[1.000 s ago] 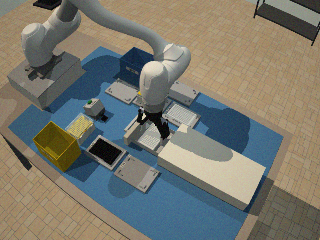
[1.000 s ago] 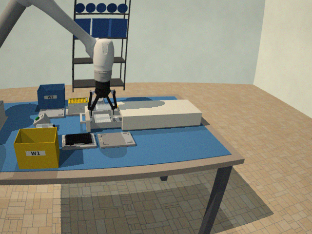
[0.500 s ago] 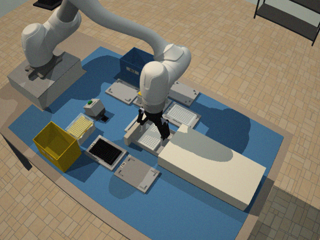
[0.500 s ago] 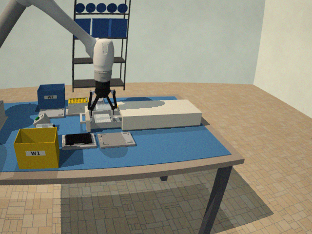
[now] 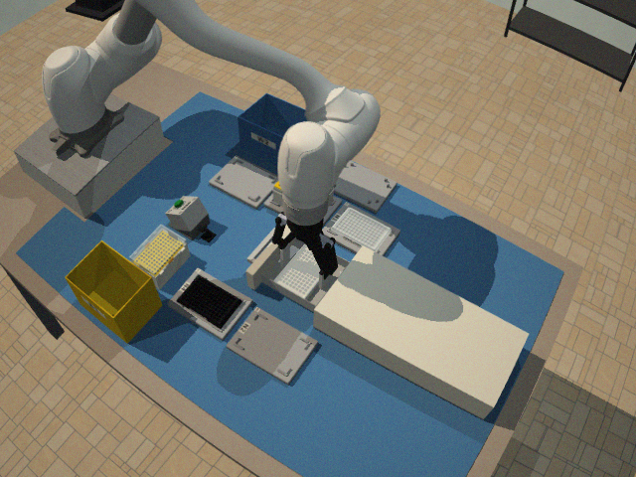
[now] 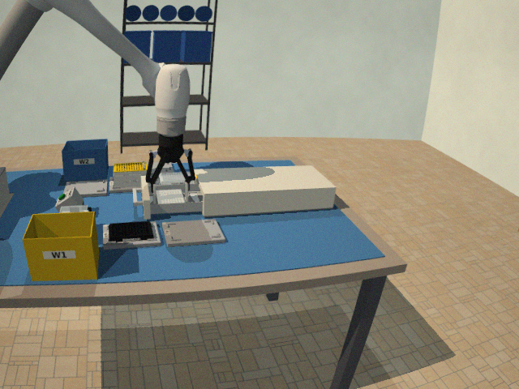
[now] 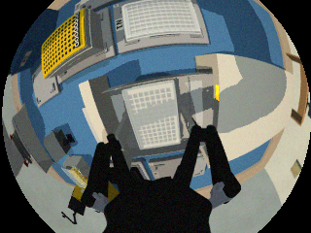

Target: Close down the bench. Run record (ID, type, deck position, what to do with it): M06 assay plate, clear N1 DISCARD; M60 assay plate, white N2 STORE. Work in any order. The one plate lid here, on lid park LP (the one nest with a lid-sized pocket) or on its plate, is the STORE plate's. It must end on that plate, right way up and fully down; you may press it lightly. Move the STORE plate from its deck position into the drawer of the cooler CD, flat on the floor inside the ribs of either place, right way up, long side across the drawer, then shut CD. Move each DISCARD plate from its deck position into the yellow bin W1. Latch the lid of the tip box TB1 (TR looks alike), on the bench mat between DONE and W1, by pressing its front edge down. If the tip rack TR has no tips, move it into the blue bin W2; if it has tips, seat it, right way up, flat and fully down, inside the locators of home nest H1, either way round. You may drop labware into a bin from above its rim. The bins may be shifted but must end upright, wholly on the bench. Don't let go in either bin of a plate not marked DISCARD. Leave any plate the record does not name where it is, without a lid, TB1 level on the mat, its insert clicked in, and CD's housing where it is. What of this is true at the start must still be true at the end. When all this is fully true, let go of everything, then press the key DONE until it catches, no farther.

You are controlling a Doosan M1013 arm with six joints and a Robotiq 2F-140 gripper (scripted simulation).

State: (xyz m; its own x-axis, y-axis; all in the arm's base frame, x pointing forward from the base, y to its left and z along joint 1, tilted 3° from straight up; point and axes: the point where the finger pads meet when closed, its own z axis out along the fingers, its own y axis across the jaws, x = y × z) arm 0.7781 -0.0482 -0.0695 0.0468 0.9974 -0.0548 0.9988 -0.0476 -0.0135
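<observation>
Now: the drawer 40 mm ahead of my hand and 20 mm below it. Round my hand: clear plate (50 mm ahead, 180 mm to the left, 20 mm below); cooler CD (170 mm ahead, 10 mm to the right, 10 mm below); nest N2 (30 mm ahead, 190 mm to the right, 30 mm below).
</observation>
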